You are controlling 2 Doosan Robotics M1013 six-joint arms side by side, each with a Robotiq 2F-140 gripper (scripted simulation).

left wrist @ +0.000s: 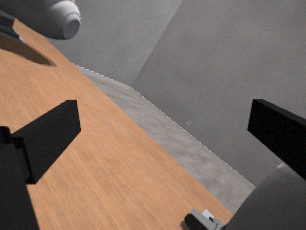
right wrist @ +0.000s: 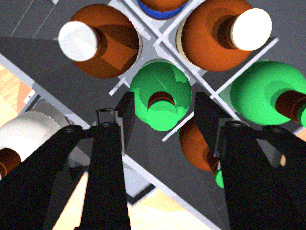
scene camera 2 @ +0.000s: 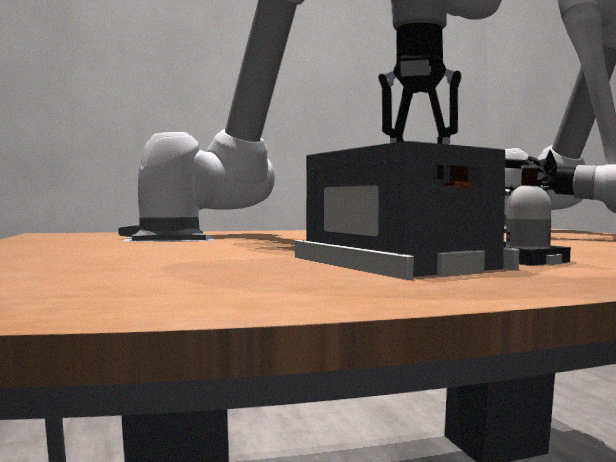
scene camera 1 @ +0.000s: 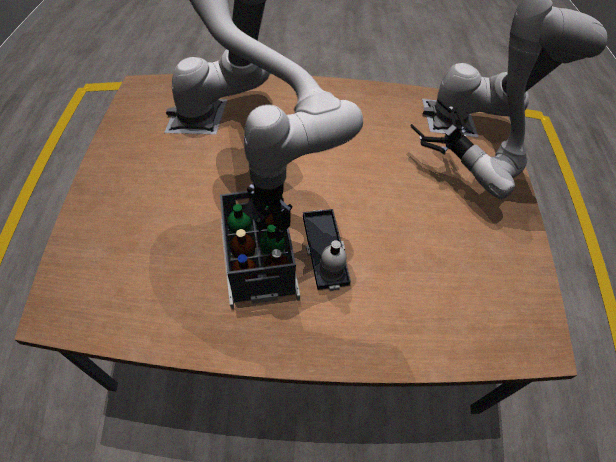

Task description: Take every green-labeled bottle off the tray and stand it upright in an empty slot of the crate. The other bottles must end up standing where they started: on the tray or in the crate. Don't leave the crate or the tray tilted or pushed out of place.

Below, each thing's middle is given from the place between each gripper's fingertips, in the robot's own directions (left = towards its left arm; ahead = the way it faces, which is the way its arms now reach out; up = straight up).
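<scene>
The tray (scene camera 1: 321, 228) sits 150 mm below my right hand, 170 mm to the left of it and 30 mm behind it. As for the crate (scene camera 2: 381, 197), my right hand is 10 mm short of it, 40 mm to the left of it and 80 mm above it.
Counting from my left hand, I find the crate 61 cm to the right of it, 50 cm ahead of it and 9 cm below it. The tray is 16 cm below my left hand, 47 cm ahead of it and 40 cm to the right of it.
</scene>
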